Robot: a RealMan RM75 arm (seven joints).
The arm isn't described. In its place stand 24 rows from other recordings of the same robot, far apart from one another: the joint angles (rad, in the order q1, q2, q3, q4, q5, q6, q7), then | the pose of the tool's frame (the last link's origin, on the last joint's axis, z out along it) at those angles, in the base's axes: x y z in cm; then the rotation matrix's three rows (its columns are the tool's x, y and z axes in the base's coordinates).
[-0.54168 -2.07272 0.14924 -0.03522 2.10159 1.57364 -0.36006] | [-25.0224, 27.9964, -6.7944], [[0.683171, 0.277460, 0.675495], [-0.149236, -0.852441, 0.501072], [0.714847, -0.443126, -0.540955]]
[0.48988 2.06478 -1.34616 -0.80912 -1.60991 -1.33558 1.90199] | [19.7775, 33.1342, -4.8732], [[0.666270, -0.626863, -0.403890], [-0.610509, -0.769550, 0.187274], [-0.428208, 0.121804, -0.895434]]
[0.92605 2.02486 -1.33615 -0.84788 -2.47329 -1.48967 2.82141] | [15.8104, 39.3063, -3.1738], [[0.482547, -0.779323, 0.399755], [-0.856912, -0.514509, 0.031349], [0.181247, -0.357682, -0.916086]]
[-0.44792 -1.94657 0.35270 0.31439 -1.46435 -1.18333 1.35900] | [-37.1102, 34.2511, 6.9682], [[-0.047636, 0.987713, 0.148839], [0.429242, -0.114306, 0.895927], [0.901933, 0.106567, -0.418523]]
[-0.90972 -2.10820 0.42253 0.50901 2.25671 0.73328 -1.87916] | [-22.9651, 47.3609, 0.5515], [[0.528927, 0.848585, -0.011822], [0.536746, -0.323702, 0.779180], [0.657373, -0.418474, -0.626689]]
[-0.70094 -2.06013 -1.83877 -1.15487 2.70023 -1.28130 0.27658] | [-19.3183, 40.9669, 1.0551], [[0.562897, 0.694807, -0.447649], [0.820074, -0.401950, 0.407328], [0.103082, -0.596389, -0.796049]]
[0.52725 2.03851 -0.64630 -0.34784 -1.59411 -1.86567 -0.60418] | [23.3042, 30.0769, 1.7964], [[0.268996, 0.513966, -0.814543], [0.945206, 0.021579, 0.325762], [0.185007, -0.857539, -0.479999]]
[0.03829 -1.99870 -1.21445 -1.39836 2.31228 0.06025 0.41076] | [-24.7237, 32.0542, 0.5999], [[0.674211, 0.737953, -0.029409], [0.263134, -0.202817, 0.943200], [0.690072, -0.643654, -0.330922]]
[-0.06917 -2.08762 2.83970 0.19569 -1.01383 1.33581 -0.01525] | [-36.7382, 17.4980, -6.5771], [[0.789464, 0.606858, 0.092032], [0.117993, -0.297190, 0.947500], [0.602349, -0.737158, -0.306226]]
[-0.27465 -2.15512 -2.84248 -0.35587 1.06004 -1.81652 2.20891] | [-32.0867, 24.9640, 9.1583], [[0.228917, 0.826919, 0.513617], [-0.460702, -0.372765, 0.805481], [0.857526, -0.421013, 0.295630]]
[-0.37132 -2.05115 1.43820 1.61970 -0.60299 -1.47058 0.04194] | [-19.1718, 33.0736, 2.8337], [[0.416242, 0.834042, -0.362100], [0.885445, -0.281276, 0.369961], [0.206713, -0.474613, -0.855577]]
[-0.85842 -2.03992 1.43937 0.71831 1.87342 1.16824 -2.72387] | [-12.8152, 39.4574, -7.2487], [[0.392197, 0.914009, 0.103774], [0.905103, -0.403573, 0.133853], [0.164224, 0.041429, -0.985553]]
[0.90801 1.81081 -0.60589 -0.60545 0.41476 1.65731 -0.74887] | [25.1008, 40.2939, 9.4862], [[0.384295, -0.892351, 0.236700], [-0.923209, -0.371019, 0.100148], [-0.001547, -0.257010, -0.966408]]
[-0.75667 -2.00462 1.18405 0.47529 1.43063 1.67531 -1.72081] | [-14.4679, 34.6457, -1.8679], [[0.632097, 0.378131, 0.676366], [0.537490, -0.842693, -0.031191], [0.558174, 0.383255, -0.735905]]
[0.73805 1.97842 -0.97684 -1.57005 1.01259 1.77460 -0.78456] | [7.9434, 36.5273, 11.1237], [[0.935126, -0.344531, -0.082694], [-0.301310, -0.896064, 0.326010], [-0.186420, -0.279943, -0.941743]]
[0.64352 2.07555 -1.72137 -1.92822 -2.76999 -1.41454 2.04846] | [2.2163, 33.3321, 1.6606], [[0.789310, 0.593830, 0.156062], [0.384794, -0.676487, 0.627932], [0.478459, -0.435582, -0.762460]]
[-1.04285 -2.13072 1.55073 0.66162 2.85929 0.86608 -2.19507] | [-14.1746, 44.9122, -8.1072], [[0.830757, -0.237474, -0.503437], [0.068621, -0.853838, 0.515996], [-0.552389, -0.463214, -0.693036]]
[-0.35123 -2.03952 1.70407 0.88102 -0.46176 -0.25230 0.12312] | [-31.6544, 37.6640, -3.0507], [[0.647344, 0.661503, -0.378629], [0.624243, -0.175099, 0.761355], [0.437341, -0.729214, -0.526288]]
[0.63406 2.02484 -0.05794 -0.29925 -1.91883 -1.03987 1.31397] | [33.2356, 39.2137, 3.6616], [[0.369298, -0.920878, -0.124912], [-0.341814, -0.259592, 0.903203], [-0.864166, -0.290854, -0.410636]]
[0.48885 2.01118 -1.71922 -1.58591 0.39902 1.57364 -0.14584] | [18.0900, 32.3857, -0.2189], [[0.609930, -0.502883, 0.612449], [-0.760236, -0.589452, 0.273109], [0.223668, -0.632183, -0.741834]]
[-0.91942 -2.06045 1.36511 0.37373 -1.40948 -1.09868 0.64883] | [-16.3694, 38.8790, -9.8745], [[0.284867, 0.945565, 0.157347], [0.940867, -0.307213, 0.142792], [0.183358, 0.107366, -0.977165]]
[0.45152 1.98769 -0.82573 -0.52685 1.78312 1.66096 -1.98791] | [24.9989, 32.9142, 5.7420], [[0.566264, -0.419230, -0.709642], [-0.013287, -0.865513, 0.500711], [-0.824117, -0.274106, -0.495679]]
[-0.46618 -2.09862 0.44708 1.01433 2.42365 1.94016 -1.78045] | [-29.2326, 27.5344, 5.6185], [[0.676599, 0.709210, 0.198080], [0.682840, -0.704976, 0.191673], [0.275578, 0.005571, -0.961263]]
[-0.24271 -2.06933 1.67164 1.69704 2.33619 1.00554 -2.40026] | [-13.5861, 32.7372, -0.7326], [[0.939482, 0.342591, 0.002079], [0.283562, -0.780986, 0.556465], [0.192264, -0.522200, -0.830868]]
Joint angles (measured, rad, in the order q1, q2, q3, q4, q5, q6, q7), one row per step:
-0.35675, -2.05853, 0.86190, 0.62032, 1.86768, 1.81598, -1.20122
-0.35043, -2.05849, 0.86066, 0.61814, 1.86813, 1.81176, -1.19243
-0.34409, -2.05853, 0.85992, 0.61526, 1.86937, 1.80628, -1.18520
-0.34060, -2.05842, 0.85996, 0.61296, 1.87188, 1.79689, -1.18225
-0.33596, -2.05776, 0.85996, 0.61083, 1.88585, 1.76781, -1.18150
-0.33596, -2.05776, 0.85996, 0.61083, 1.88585, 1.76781, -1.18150
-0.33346, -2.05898, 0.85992, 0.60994, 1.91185, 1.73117, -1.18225
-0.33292, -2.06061, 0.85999, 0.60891, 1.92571, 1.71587, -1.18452
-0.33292, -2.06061, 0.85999, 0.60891, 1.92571, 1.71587, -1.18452
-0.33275, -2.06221, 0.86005, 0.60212, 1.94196, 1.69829, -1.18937
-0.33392, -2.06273, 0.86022, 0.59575, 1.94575, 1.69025, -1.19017
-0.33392, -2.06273, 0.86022, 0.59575, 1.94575, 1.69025, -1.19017
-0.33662, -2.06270, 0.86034, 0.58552, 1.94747, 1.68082, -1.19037
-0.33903, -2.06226, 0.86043, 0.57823, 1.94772, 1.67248, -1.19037
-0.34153, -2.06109, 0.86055, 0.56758, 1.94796, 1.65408, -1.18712
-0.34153, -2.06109, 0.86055, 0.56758, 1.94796, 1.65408, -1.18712
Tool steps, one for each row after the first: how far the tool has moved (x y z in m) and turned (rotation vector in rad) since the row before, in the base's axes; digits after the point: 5 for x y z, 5 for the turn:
-0.00214, -0.00147, -0.00030, 0.00693, 0.00272, 0.00328
-0.00231, -0.00155, -0.00058, 0.00540, 0.00365, 0.00542
-0.00201, -0.00043, -0.00078, 0.00417, 0.00705, 0.00724
-0.00512, 0.00043, -0.00201, 0.00691, 0.02783, 0.01934
0.00000, 0.00000, 0.00000, 0.00000, 0.00000, 0.00000
-0.00590, 0.00067, -0.00343, 0.00235, 0.03993, 0.02016
-0.00240, -0.00007, -0.00208, -0.00279, 0.01716, 0.00956
0.00000, 0.00000, 0.00000, 0.00000, 0.00000, 0.00000
-0.00303, -0.00074, -0.00304, -0.00738, 0.01706, 0.01595
-0.00097, -0.00008, -0.00154, -0.00201, 0.00417, 0.00705
0.00000, 0.00000, 0.00000, 0.00000, 0.00000, 0.00000
-0.00085, 0.00022, -0.00178, -0.00138, 0.00239, 0.00831
-0.00067, 0.00059, -0.00109, 0.00084, 0.00257, 0.00609
-0.00197, 0.00122, -0.00154, 0.00653, 0.00906, 0.00979
0.00000, 0.00000, 0.00000, 0.00000, 0.00000, 0.00000

